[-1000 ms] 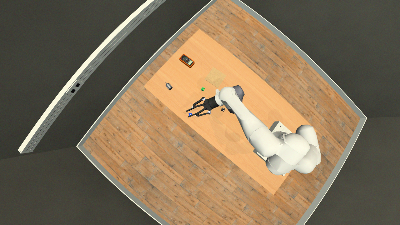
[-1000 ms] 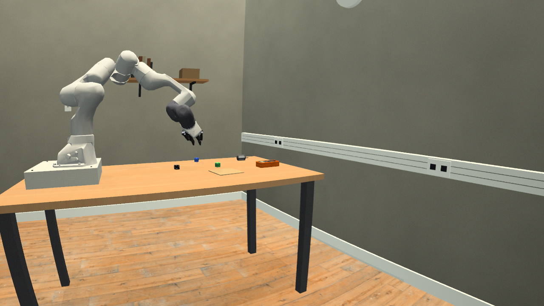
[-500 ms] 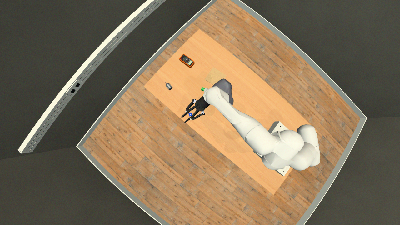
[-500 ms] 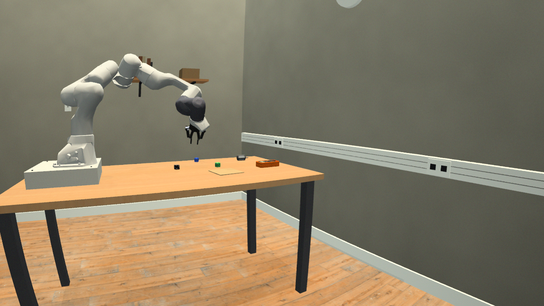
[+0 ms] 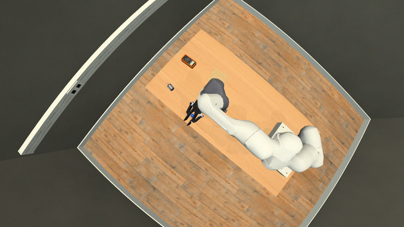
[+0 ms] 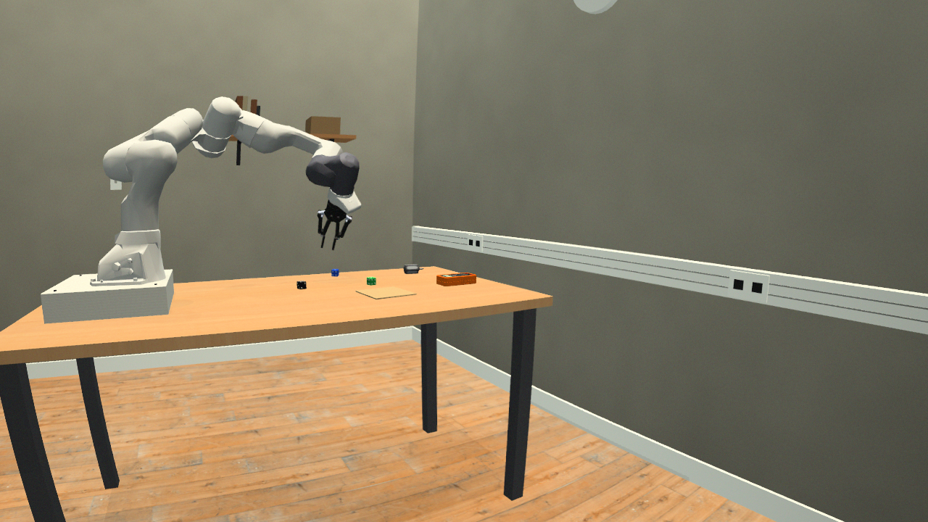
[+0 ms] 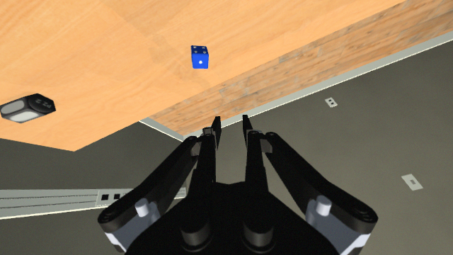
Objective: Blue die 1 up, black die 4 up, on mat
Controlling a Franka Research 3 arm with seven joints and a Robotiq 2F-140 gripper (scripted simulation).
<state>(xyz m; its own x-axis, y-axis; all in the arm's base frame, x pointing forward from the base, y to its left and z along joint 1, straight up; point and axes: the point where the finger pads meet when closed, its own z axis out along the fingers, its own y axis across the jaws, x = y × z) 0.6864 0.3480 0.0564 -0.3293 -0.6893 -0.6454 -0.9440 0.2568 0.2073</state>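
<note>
Right now my hand is 120 mm above the blue die, 50 mm to the left of it and 10 mm short of it. Round my hand: green die (280 mm to the right, 120 mm below, 70 mm ahead); then grey gadget (310 mm ahead, 110 mm to the right, 110 mm below); then black die (260 mm to the right, 170 mm behind, 120 mm below).
</note>
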